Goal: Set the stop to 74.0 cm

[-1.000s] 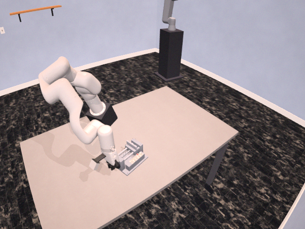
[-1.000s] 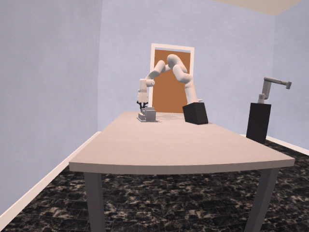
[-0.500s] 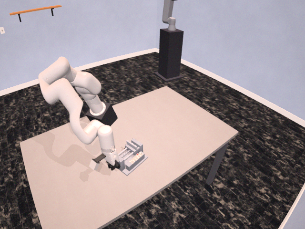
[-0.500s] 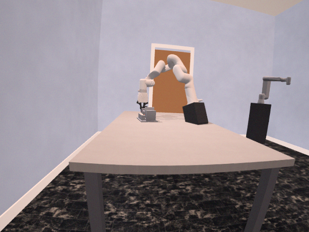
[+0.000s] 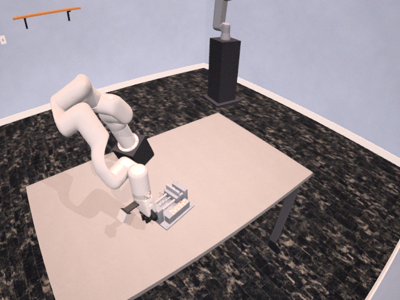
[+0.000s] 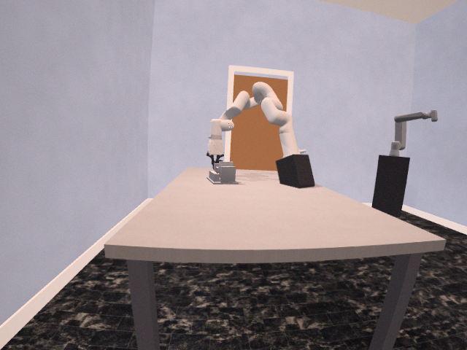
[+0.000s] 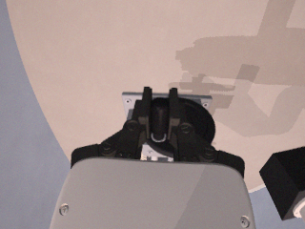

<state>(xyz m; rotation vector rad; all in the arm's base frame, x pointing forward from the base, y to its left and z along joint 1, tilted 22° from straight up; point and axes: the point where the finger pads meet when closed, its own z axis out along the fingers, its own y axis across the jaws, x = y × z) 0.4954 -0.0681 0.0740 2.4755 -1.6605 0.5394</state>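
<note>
Now: hand 10 mm to the right of the handwheel knob. From my hand the other things lie so: sliding stop block (80 mm behind, 180 mm to the left, 10 mm below); then black handwheel (10 mm behind, 20 mm to the left, 10 mm below).
</note>
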